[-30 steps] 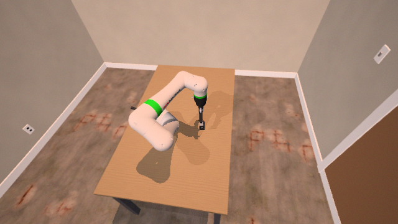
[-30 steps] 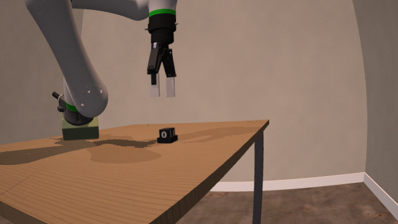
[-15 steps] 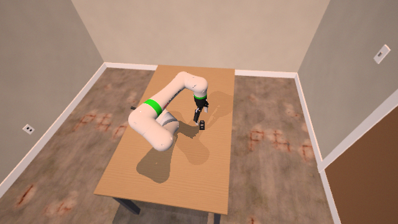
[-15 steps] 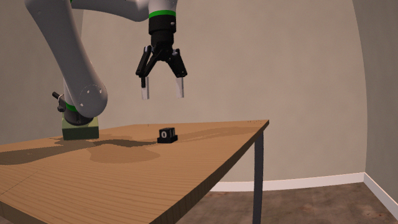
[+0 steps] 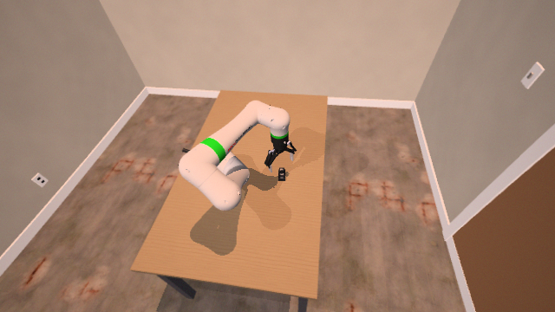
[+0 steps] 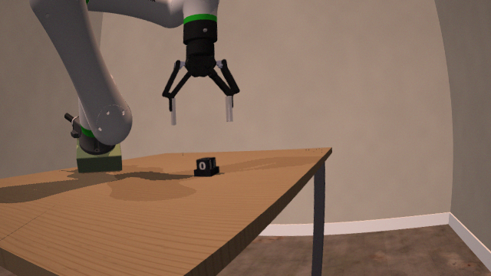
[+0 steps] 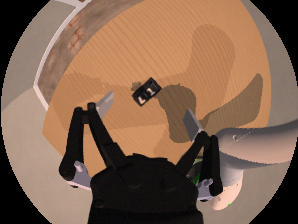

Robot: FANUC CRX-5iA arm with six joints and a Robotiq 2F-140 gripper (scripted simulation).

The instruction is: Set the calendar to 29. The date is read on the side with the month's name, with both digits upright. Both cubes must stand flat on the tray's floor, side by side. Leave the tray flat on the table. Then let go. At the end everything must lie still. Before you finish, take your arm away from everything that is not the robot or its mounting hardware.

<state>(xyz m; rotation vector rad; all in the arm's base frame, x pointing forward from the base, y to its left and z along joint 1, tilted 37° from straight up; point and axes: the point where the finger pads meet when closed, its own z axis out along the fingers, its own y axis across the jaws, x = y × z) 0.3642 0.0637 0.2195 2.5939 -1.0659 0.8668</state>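
The black calendar tray is 130 mm below my hand and 20 mm to the left of it.
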